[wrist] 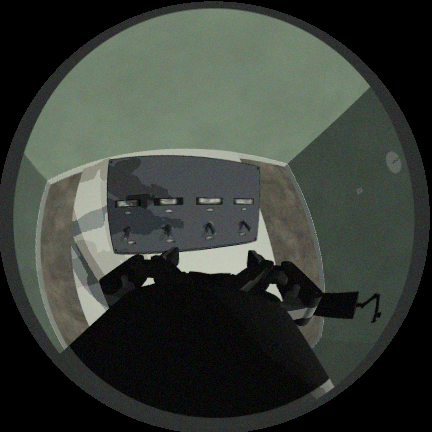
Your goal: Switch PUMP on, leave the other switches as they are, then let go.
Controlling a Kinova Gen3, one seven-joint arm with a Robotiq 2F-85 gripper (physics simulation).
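Places are measured from the arm's base along level axes (x left, y ahead, z down), in millimetres.
Pixels of known places: gripper, fingertip midpoint: [212, 256].
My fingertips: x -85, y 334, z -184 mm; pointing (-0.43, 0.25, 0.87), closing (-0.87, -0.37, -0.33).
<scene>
Behind a point stands the place of what it marks.
A dark grey switch panel [185, 180] @(y 537, x -125, z -42 mm) shows in the middle of the wrist view. It carries a row of several small toggle switches: a far left one [127, 232] @(y 444, x 63, z -3 mm), one right of it [168, 231] @(y 417, x -48, z -9 mm), another further right [209, 228] @(y 395, x -163, z -4 mm) and a far right one [244, 226] @(y 368, x -278, z -2 mm). Light label plates sit above them, but their lettering is too blurred to read, so I cannot tell which switch is PUMP or how each is set. My gripper [212, 256] @(y 334, x -85, z -184 mm) is open, its fingertips wide apart near the panel's lower edge in the view, with no switch between them.
The panel sits on a pale surface [90, 197] @(y 672, x 273, z 113 mm) with brown strips [282, 205] at both sides. Shadows fall across the panel's left part. Green walls stand beyond, with a round pale disc [393, 162] on the right one. A dark box with a bent hook [340, 305] shows at the lower right.
</scene>
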